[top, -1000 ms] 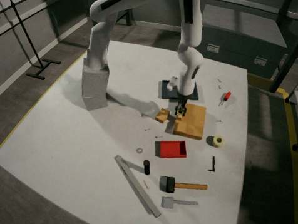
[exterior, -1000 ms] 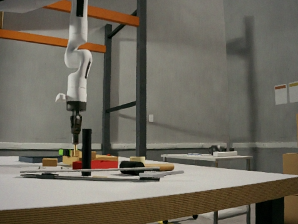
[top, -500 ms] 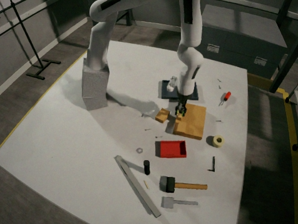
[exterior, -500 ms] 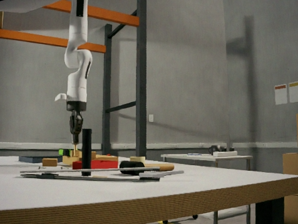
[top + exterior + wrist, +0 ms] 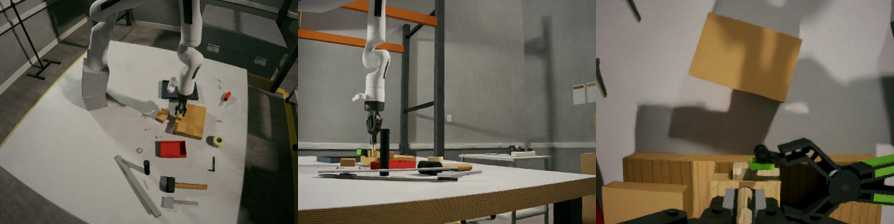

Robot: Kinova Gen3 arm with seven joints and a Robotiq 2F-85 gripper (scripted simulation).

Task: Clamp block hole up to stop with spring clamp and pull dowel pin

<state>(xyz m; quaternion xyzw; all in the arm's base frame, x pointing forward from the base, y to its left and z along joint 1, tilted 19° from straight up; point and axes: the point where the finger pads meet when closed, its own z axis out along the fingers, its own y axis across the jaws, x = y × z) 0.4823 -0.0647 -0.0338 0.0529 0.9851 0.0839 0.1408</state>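
Now: hand 20 mm above the dowel pin. Round my hand: pale wooden block: 50 mm below; wooden bench board: 60 mm ahead, 70 mm below; tan wooden block: 90 mm behind, 10 mm to the left, 80 mm below.
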